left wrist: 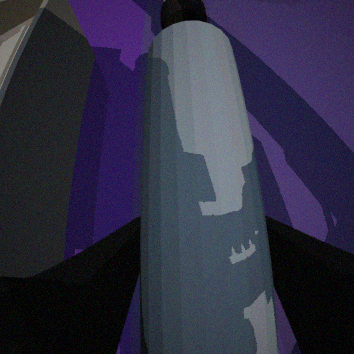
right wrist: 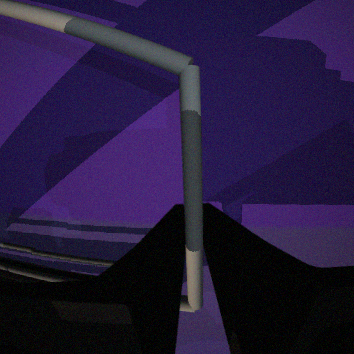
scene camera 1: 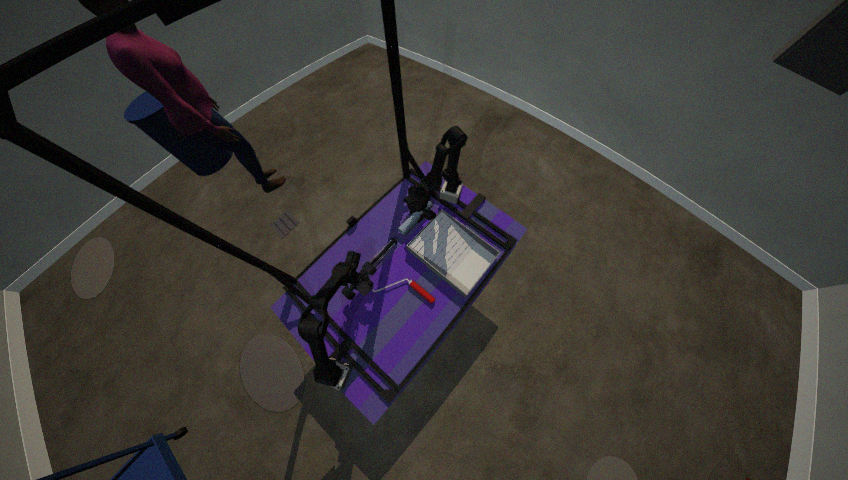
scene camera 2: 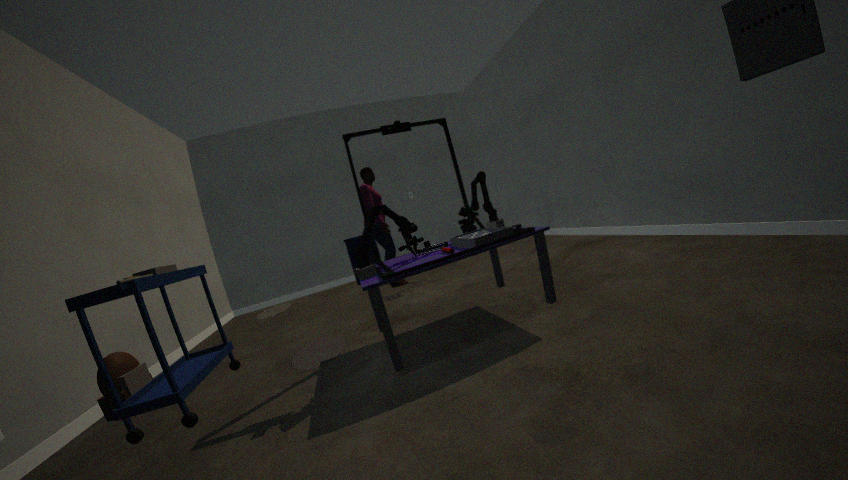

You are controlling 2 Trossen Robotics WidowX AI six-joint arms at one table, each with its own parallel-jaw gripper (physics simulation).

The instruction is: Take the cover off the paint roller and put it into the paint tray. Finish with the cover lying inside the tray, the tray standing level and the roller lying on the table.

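Places are measured from the left arm's base along level axes (x ahead, y left, z up), in metres.
Pixels of known places: left gripper, fingertip midpoint: (left wrist: 200,224) (scene camera 1: 414,219); right gripper, fingertip midpoint: (right wrist: 191,211) (scene camera 2: 416,255); left arm's base at its link origin: (scene camera 1: 451,187) (scene camera 2: 494,221); right arm's base at its link origin: (scene camera 1: 334,374) (scene camera 2: 364,266).
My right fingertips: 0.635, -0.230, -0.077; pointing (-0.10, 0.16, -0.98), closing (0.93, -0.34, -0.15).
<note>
Ahead of a thing's pixels: the offset from my right fingertips to its top centre, as dx, dy, dz. "spot": to the spot under its first point. Level surfaces: height alone.
The grey-blue roller cover @(-0.422, +0.098, +0.051) (scene camera 1: 409,223) (left wrist: 210,125) is between the fingers of my left gripper (scene camera 1: 424,211) (left wrist: 200,224), which is shut on it, beside the tray's left corner. The paint roller's cage @(-0.153, +0.004, +0.019) (scene camera 1: 382,253) lies in line with the cover, a narrow gap between them in scene camera 1; a dark round end @(spot: -0.267, +0.044, +0.020) (left wrist: 183,11) shows just past the cover. My right gripper (scene camera 1: 368,289) (right wrist: 191,211) is shut on the roller's wire frame @(spot: +0.013, +0.029, +0.014) (right wrist: 192,150). The red handle @(spot: -0.052, +0.270, +0.021) (scene camera 1: 421,292) (scene camera 2: 447,249) lies by the tray. The white paint tray @(-0.303, +0.346, +0.054) (scene camera 1: 473,270) (scene camera 2: 471,239) stands level, without the cover inside.
The purple table @(dz -0.011) (scene camera 1: 410,350) carries dark rails (scene camera 1: 368,369) along both ends and a black frame whose post (scene camera 1: 392,77) rises behind the left arm. A person in a pink top (scene camera 1: 157,77) is beyond the table. A blue cart (scene camera 2: 184,371) stands away from it.
</note>
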